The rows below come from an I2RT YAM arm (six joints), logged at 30 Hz.
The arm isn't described. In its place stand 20 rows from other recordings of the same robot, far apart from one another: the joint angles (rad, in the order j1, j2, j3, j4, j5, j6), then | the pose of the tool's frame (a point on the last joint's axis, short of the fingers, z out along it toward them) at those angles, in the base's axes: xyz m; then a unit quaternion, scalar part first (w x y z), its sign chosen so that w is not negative.
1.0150, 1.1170, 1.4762, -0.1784, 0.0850, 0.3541 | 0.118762 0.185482 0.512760 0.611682 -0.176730 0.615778 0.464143
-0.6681, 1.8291, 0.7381, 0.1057, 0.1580, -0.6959 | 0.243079 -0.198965 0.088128 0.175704 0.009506 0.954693 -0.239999
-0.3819, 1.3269, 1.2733, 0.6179, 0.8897, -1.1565 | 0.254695 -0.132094 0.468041 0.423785 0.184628 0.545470 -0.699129
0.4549, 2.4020, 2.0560, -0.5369, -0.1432, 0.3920 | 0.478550 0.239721 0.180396 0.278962 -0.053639 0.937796 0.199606
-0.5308, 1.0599, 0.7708, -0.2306, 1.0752, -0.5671 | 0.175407 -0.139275 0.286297 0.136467 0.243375 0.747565 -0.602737
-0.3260, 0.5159, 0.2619, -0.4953, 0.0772, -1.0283 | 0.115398 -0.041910 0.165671 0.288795 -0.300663 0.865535 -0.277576
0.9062, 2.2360, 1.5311, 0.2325, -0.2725, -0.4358 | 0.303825 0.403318 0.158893 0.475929 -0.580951 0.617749 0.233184
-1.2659, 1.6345, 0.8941, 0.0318, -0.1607, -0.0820 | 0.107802 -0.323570 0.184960 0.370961 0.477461 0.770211 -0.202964
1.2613, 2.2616, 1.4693, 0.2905, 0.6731, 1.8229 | 0.171067 0.462101 0.135692 0.297852 0.386729 0.733817 0.472480
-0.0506, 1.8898, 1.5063, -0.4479, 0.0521, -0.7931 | 0.425630 -0.023411 0.247208 0.319601 -0.329385 0.872033 -0.170056
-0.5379, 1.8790, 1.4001, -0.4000, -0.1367, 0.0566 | 0.358781 -0.208392 0.221275 0.343862 0.252753 0.904181 -0.018229
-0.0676, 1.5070, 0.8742, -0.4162, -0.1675, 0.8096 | 0.290333 -0.013707 0.185870 0.210255 0.389327 0.880807 0.168513
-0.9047, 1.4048, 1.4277, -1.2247, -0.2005, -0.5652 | 0.165748 -0.199422 0.337909 0.201385 0.147139 0.967136 -0.049410
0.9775, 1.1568, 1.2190, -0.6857, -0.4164, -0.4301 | 0.122862 0.207951 0.368095 0.379954 -0.635322 0.602794 0.297726
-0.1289, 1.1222, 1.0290, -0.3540, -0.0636, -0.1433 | 0.251965 -0.030378 0.340955 0.531167 -0.023027 0.845727 -0.045583
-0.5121, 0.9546, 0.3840, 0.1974, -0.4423, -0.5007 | 0.186068 -0.087112 0.208398 0.568787 -0.119042 0.806588 -0.108282
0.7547, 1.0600, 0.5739, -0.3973, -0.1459, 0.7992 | 0.145713 0.144136 0.197977 0.191528 -0.003663 0.939325 0.284557
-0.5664, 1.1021, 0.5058, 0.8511, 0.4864, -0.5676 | 0.192935 -0.142408 0.287672 0.568669 0.190177 0.593652 -0.536680
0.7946, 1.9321, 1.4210, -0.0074, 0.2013, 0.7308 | 0.320987 0.316790 0.238992 0.421274 0.022995 0.861543 0.282387
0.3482, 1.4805, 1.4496, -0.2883, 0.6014, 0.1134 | 0.327467 0.097439 0.396395 0.599542 0.081623 0.789121 -0.105714
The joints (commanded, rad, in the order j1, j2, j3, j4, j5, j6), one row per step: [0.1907, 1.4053, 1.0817, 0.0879, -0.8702, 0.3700]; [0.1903, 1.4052, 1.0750, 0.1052, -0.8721, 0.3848]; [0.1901, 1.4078, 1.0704, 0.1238, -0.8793, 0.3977]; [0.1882, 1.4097, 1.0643, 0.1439, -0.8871, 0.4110]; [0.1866, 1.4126, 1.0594, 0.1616, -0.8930, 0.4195]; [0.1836, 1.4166, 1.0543, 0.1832, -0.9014, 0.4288]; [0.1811, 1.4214, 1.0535, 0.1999, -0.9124, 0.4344]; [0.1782, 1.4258, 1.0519, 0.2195, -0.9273, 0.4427]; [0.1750, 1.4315, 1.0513, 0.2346, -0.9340, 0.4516]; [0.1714, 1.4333, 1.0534, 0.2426, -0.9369, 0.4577]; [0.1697, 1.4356, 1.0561, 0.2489, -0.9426, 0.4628]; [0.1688, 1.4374, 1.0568, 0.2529, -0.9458, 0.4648]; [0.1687, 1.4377, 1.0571, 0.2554, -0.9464, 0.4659]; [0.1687, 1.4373, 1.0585, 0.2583, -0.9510, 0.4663]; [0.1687, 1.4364, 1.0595, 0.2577, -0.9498, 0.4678]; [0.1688, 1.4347, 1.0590, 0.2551, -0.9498, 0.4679]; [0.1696, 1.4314, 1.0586, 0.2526, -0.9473, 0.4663]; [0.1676, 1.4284, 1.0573, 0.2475, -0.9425, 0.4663]
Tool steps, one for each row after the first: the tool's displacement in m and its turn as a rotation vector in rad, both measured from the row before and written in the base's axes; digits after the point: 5 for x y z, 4 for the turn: [0.00004, -0.00008, -0.00064, 0.0094, 0.0025, -0.0007]; [0.00053, 0.00020, -0.00058, 0.0097, 0.0004, 0.0050]; [0.00045, -0.00036, -0.00074, 0.0100, 0.0001, 0.0040]; [0.00067, -0.00026, -0.00087, 0.0069, -0.0020, 0.0031]; [0.00098, -0.00062, -0.00089, 0.0081, -0.0038, 0.0042]; [0.00111, -0.00038, -0.00011, 0.0064, -0.0056, 0.0077]; [0.00092, -0.00047, 0.00002, 0.0085, -0.0056, 0.0110]; [0.00144, -0.00066, -0.00050, 0.0065, -0.0005, 0.0026]; [0.00080, -0.00100, 0.00093, 0.0045, -0.0027, -0.0012]; [0.00065, -0.00033, 0.00084, 0.0041, -0.0019, 0.0035]; [0.00043, -0.00016, 0.00007, 0.0018, -0.0010, 0.0021]; [0.00010, 0.00000, 0.00025, 0.0010, -0.0015, 0.0004]; [-0.00013, 0.00007, 0.00089, 0.0015, -0.0042, 0.0045]; [-0.00011, -0.00004, 0.00056, 0.0007, 0.0000, -0.0013]; [-0.00042, -0.00004, 0.00011, -0.0002, 0.0015, 0.0001]; [-0.00074, 0.00009, 0.00063, -0.0009, -0.0019, -0.0016]; [-0.00044, -0.00084, -0.00002, -0.0011, 0.0033, -0.0068]
